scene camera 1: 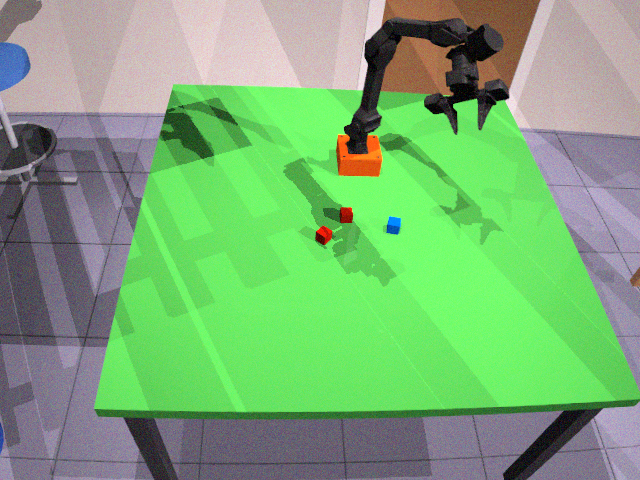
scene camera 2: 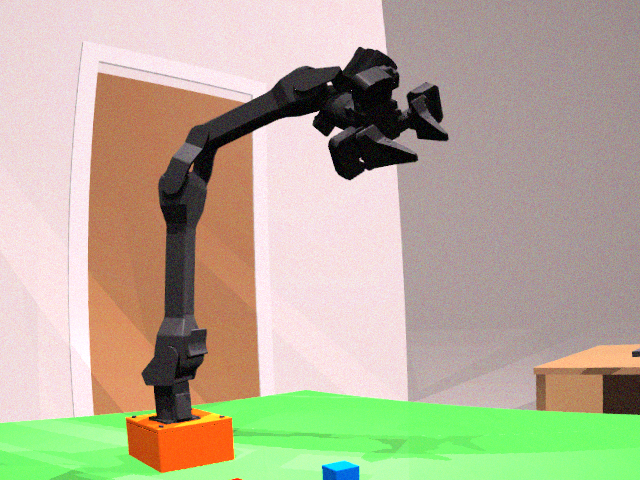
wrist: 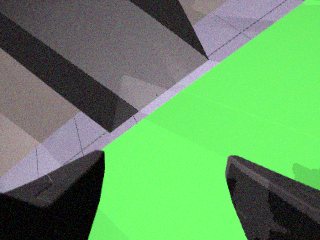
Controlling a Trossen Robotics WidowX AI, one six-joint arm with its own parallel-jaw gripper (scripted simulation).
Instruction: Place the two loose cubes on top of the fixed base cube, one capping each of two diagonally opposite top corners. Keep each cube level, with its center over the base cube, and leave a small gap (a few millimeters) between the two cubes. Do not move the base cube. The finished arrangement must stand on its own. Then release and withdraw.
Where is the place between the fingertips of my gripper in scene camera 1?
At 467, 132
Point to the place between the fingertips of my gripper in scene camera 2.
At 432, 147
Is my gripper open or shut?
Open.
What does my gripper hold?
Nothing.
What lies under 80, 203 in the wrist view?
My gripper.
